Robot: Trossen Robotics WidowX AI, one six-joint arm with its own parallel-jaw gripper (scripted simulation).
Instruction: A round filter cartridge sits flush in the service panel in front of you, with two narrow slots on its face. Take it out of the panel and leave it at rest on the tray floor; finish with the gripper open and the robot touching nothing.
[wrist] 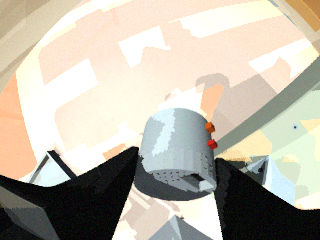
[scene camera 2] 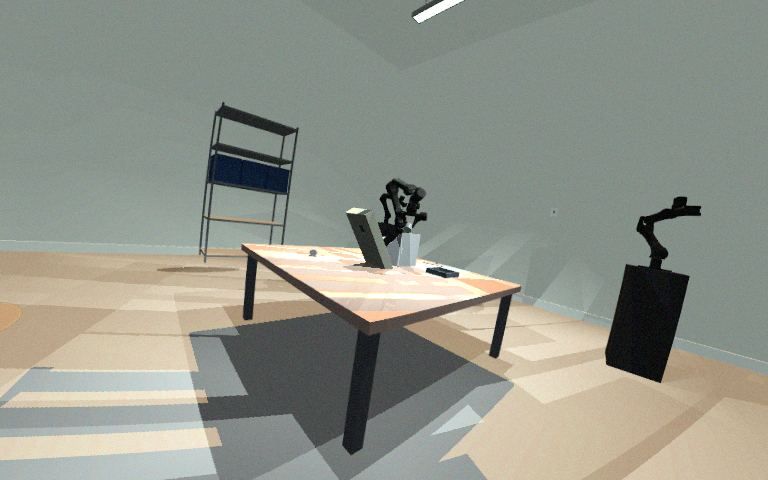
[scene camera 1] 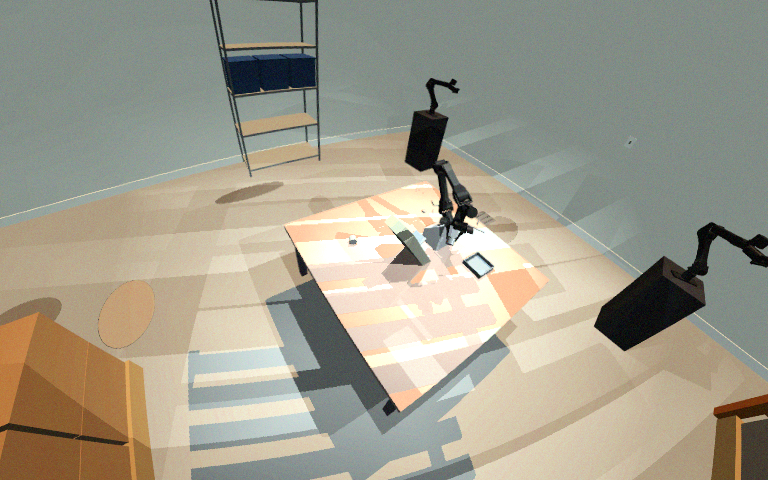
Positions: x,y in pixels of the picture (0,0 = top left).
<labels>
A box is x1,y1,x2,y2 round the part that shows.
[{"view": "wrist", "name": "gripper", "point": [177,159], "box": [0,145,319,239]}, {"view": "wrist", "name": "round grey filter cartridge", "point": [175,163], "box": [133,108,216,200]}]
</labels>
